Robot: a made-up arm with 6 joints.
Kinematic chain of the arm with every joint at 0, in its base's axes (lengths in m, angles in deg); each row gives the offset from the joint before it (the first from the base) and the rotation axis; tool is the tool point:
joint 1: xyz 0 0 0.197 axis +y
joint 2: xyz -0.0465 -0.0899 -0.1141 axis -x
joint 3: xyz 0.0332 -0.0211 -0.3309 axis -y
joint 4: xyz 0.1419 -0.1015 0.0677 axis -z
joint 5: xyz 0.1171 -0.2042 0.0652 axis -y
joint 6: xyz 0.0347 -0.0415 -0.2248 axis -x
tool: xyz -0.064 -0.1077 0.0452
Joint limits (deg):
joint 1: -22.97..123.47
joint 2: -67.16..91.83
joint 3: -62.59..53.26
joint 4: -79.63..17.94
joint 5: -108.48..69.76
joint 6: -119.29..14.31
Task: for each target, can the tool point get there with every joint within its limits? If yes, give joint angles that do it. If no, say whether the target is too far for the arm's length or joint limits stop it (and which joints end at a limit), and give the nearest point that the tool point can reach.
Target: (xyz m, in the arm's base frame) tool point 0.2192 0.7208 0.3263
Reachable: no: joint limits stop it (at a limit: joint 1, joint 2, joint 4, joint 5, joint 6) | nearest point 0.2901 0.6457 0.1605 | short by 0.195 m
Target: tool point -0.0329 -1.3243 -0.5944
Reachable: no: too far | nearest point -0.0242 -0.9357 -0.3859 | short by 0.441 m
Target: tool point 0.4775 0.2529 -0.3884
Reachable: yes | joints 5.31 -49.08 -8.05 -40.84 45.20 -106.82
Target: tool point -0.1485 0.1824 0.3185
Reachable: no: joint limits stop it (at a limit: joint 1, joint 2, joint 3, joint 4, joint 5) | nearest point -0.0608 0.0865 0.4218 | short by 0.166 m
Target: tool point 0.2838 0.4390 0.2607
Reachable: no: joint limits stop it (at a limit: joint 1, joint 2, joint 4, joint 6) | nearest point 0.3958 0.4794 0.2769 | short by 0.120 m
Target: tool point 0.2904 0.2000 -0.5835
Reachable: yes | joints -6.43 -46.39 -40.99 -69.95 -32.07 -84.61
